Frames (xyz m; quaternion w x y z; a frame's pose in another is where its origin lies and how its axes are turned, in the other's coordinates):
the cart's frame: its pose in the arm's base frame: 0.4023 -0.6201 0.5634 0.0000 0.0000 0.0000 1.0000
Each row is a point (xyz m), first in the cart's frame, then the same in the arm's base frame.
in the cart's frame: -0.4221 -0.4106 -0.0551
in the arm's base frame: 0.8244 -0.2095 0.5083
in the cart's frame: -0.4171 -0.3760 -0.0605
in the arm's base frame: 0.8194 -0.2441 0.5029
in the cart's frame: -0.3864 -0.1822 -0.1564
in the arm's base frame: 0.7887 -0.4379 0.4070
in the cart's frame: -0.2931 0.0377 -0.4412
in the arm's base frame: 0.6954 -0.6578 0.1222
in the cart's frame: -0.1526 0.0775 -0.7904
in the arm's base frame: 0.5549 -0.6976 -0.2270
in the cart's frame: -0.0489 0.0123 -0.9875
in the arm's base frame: 0.4512 -0.6324 -0.4241
